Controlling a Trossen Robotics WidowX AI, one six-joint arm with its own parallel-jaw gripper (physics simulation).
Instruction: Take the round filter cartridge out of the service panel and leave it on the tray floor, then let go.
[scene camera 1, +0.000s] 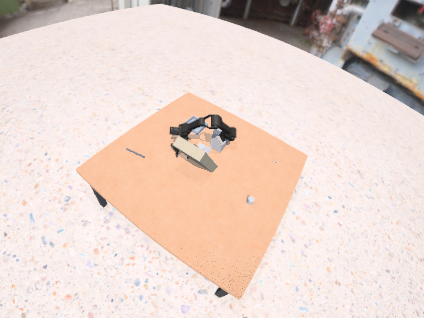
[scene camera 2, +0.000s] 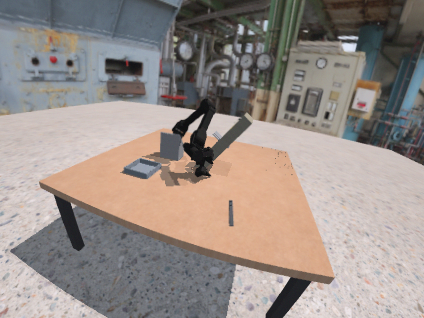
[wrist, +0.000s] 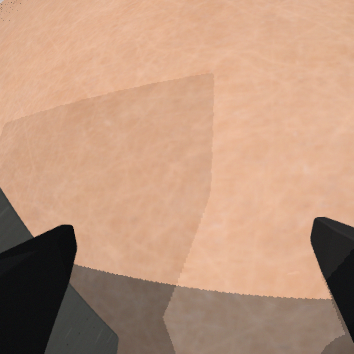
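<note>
The service panel (scene camera 1: 189, 149) (scene camera 2: 231, 137) is a thick beige and grey slab that leans at a slant over the table. Its dark grey surface (wrist: 90, 320) shows at the lower left in the wrist view. The round filter cartridge cannot be made out on it. The tray (scene camera 2: 150, 173) is a shallow blue-grey box on the table, partly hidden by the arm in scene camera 1. My gripper (scene camera 2: 202, 173) (wrist: 196, 235) is open and empty, low over the table beside the panel's lower part. The left finger overlaps the panel in the wrist view. In scene camera 1 the panel hides much of the gripper.
An upright grey block (scene camera 1: 218, 141) (scene camera 2: 171, 146) stands near the arm's base, between tray and panel. A thin dark bar (scene camera 1: 135, 153) (scene camera 2: 231, 213) lies on the table (scene camera 1: 200, 210) (scene camera 2: 150, 210). A small pale cylinder (scene camera 1: 250, 200) stands on the far side of the panel from the arm.
</note>
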